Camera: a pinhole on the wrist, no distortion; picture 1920 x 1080 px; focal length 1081.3 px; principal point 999.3 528.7 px. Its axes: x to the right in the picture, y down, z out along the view. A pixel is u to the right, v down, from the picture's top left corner.
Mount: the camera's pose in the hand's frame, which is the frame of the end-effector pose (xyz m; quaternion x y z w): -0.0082 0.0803 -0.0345 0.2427 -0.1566 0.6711 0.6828
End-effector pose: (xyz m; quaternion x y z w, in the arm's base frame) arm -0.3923 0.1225 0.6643 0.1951 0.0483 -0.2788 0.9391
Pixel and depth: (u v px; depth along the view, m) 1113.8 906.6 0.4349
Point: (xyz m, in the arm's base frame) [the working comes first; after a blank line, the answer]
In the camera's frame: 0.0461 0.1520 0.4349

-0.5545 -0.0606 0.9865
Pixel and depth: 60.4 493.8 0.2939
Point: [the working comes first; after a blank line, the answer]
In the camera's frame: -0.2552 -0.0095 0.2939

-0.5348 -0.1417 0.6263
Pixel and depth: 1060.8 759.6 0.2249
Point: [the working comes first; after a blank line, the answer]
In the camera's frame: 0.0128 0.0480 0.2249

-0.4377 0.0482 0.8118
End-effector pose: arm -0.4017 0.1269 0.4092 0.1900 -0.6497 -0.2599 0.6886
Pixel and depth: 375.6 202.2 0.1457
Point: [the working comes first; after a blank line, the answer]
In the camera's frame: -0.0840 -0.0440 0.1457

-0.4443 0.0467 0.4091
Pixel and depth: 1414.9 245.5 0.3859
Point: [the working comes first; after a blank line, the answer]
In the camera's frame: 0.1483 -0.1011 0.3859

-0.7515 0.0658 0.5512
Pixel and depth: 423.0 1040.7 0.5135
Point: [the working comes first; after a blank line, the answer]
In the camera's frame: -0.2737 0.2431 0.5135

-0.7273 -0.0704 0.0092
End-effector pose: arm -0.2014 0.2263 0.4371 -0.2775 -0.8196 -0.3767 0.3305
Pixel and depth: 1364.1 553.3 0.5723
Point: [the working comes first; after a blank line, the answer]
In the camera's frame: 0.1931 0.0130 0.5723

-0.4644 0.6381 0.1745
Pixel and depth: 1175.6 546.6 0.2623
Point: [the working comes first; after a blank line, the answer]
In the camera's frame: 0.0428 0.0043 0.2623

-0.3006 0.3820 0.3368
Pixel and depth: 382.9 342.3 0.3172
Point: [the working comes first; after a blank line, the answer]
In the camera's frame: -0.1808 -0.0547 0.3172

-0.4593 0.2055 0.3238
